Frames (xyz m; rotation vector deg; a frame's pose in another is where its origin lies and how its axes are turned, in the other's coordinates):
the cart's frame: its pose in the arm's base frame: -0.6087 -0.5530 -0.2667 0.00 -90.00 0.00
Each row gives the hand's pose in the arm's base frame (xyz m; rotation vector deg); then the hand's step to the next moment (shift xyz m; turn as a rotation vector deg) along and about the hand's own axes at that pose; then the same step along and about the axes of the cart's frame.
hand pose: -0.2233 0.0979 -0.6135 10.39 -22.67 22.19
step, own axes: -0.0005 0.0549 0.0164 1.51 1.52 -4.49
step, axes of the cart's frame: 0.0200 0.0458 0.0280 -3.31 2.99 -2.20
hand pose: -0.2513 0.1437 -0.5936 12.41 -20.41 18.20
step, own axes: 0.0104 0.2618 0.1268 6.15 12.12 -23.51
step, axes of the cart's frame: 0.1596 0.2124 0.1189 -17.38 19.04 -8.54
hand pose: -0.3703 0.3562 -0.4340 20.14 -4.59 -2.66
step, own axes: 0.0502 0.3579 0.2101 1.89 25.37 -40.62
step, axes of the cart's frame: 0.3238 0.2608 -0.0431 -29.11 37.57 -6.19
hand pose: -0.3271 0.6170 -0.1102 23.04 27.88 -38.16
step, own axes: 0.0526 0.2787 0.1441 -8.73 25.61 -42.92
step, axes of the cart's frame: 0.1435 0.1027 -0.2647 -25.14 44.04 1.59
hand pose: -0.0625 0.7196 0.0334 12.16 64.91 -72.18
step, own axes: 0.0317 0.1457 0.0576 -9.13 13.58 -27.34
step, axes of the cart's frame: -0.0595 -0.0063 -0.1482 -12.11 29.33 2.84
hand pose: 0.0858 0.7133 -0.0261 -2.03 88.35 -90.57
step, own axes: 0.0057 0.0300 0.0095 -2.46 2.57 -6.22
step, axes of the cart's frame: -0.0253 -0.0054 -0.0188 -2.13 6.81 0.71
